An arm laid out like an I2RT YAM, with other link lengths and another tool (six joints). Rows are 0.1 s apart.
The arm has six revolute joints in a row. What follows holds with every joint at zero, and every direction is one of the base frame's.
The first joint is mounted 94.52 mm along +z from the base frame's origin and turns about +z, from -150 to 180 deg.
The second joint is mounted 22.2 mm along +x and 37.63 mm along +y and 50.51 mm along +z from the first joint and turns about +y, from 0 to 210 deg.
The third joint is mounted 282.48 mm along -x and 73.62 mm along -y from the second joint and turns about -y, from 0 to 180 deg.
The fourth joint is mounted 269.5 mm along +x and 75.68 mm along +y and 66 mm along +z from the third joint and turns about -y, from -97 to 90 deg.
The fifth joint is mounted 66.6 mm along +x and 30.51 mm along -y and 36.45 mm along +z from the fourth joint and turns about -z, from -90 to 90 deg.
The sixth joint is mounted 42.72 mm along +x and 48.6 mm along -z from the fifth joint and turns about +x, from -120 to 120 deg.
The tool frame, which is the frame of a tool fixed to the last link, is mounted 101 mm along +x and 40 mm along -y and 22 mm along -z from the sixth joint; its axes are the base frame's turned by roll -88.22, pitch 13.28 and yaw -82.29 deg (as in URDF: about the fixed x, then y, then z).
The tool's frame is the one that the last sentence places.
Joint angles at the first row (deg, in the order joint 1, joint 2, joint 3, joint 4, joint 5, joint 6):
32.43 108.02 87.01 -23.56 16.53 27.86
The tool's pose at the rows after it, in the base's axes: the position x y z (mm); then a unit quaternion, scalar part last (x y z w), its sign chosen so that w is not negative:
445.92 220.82 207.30 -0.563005 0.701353 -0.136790 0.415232
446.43 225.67 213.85 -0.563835 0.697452 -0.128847 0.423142
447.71 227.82 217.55 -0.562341 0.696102 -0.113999 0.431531
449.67 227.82 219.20 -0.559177 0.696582 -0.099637 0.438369
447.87 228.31 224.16 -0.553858 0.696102 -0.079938 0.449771
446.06 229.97 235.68 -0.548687 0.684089 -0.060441 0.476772
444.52 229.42 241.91 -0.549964 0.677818 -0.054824 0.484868
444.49 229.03 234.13 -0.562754 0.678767 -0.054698 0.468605
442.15 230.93 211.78 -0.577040 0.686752 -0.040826 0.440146
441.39 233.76 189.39 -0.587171 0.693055 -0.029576 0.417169
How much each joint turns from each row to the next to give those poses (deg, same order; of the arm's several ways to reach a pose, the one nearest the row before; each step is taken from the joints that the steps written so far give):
-0.09 0.17 0.79 0.18 -1.58 0.18
0.18 -0.17 0.97 -0.35 -0.97 0.08
-0.44 -0.27 0.44 0.00 -2.01 0.35
-0.70 -0.17 0.18 0.17 -2.03 0.44
-0.62 -1.14 -0.53 0.35 -2.55 0.88
-0.61 -2.37 -1.76 2.46 -3.08 0.27
-0.27 -1.06 -0.44 0.36 -1.14 -0.35
0.00 1.13 0.70 -1.58 -0.18 -1.14
0.00 2.29 0.09 -1.67 -1.23 -0.36
0.09 2.46 -0.09 -0.53 -0.88 -0.17

